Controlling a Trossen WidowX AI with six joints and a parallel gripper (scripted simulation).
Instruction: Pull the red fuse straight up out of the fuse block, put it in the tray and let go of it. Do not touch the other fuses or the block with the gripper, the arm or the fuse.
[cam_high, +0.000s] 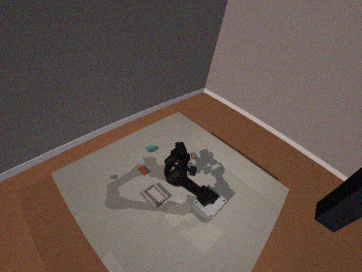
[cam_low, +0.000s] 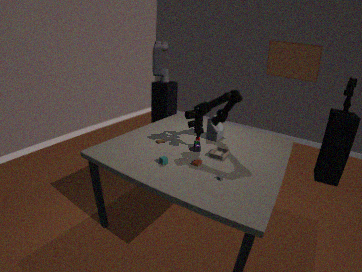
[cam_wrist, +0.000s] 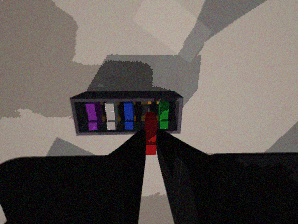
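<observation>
My gripper tip is now 19 cm to the right of the shallow tray, 7 cm above it and 3 cm short of it. From my gripper tip the other things lie so: brown block 28 cm to the right, 7 cm below, 7 cm ahead; red fuse 1 cm below; orange block 23 cm ahead, 11 cm to the left, 7 cm below.
</observation>
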